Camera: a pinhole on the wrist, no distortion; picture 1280 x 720 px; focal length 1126.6 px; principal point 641.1 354.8 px. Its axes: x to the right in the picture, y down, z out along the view. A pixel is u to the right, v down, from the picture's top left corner.
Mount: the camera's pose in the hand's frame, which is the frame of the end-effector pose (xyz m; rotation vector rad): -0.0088 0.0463 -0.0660 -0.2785 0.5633 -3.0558
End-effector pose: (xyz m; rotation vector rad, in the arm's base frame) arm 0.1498 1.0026 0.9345 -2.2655 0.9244 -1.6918
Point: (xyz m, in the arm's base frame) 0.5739 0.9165 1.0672
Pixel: 311 429
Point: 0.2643 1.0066 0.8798
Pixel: 957 327
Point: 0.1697 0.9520 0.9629
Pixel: 116 289
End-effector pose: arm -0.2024 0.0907 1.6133 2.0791 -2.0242 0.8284
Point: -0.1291 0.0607 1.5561
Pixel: 805 602
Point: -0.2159 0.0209 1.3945
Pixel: outside the picture
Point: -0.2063 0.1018 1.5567
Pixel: 1144 224
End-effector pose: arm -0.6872 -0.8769 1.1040 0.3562 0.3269 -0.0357
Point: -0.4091 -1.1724 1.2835
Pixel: 368 518
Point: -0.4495 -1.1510 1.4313
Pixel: 597 299
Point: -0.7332 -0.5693 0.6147
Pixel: behind the camera
